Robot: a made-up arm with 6 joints. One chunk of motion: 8 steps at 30 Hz.
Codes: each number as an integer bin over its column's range. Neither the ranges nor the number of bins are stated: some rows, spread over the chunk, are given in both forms.
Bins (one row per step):
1: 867 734 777 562 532 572
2: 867 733 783 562 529 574
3: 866 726 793 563 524 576
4: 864 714 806 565 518 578
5: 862 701 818 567 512 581
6: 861 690 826 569 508 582
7: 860 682 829 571 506 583
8: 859 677 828 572 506 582
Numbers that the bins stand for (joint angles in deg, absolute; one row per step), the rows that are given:
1: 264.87 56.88 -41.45 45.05 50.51 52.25
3: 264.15 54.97 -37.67 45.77 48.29 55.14
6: 260.55 46.40 -29.87 50.09 43.85 59.46
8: 259.11 43.30 -29.40 52.25 43.30 59.46
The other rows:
2: 264.87 56.64 -40.03 45.05 49.67 53.70
4: 262.71 52.11 -34.60 47.21 46.62 56.58
5: 261.27 49.02 -31.76 48.65 44.96 58.74
7: 259.83 44.49 -29.16 51.53 43.30 60.18

